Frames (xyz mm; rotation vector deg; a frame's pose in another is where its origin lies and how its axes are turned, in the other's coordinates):
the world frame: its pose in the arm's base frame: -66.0 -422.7 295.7 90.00 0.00 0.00
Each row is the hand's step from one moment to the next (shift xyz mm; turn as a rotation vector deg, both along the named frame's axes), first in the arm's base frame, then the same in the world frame.
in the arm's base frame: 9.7 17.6 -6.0 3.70 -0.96 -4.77
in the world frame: 9.7 -6.0 -17.6 3.70 -4.77 0.96
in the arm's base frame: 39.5 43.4 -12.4 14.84 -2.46 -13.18
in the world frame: 39.5 -12.4 -43.4 14.84 -13.18 2.46
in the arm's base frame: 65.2 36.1 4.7 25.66 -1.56 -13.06
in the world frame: 65.2 4.7 -36.1 25.66 -13.06 1.56
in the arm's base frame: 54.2 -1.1 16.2 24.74 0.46 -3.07
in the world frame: 54.2 16.2 1.1 24.74 -3.07 -0.46
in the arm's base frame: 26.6 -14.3 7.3 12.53 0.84 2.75
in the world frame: 26.6 7.3 14.3 12.53 2.75 -0.84
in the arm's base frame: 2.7 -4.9 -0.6 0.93 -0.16 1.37
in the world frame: 2.7 -0.6 4.9 0.93 1.37 0.16
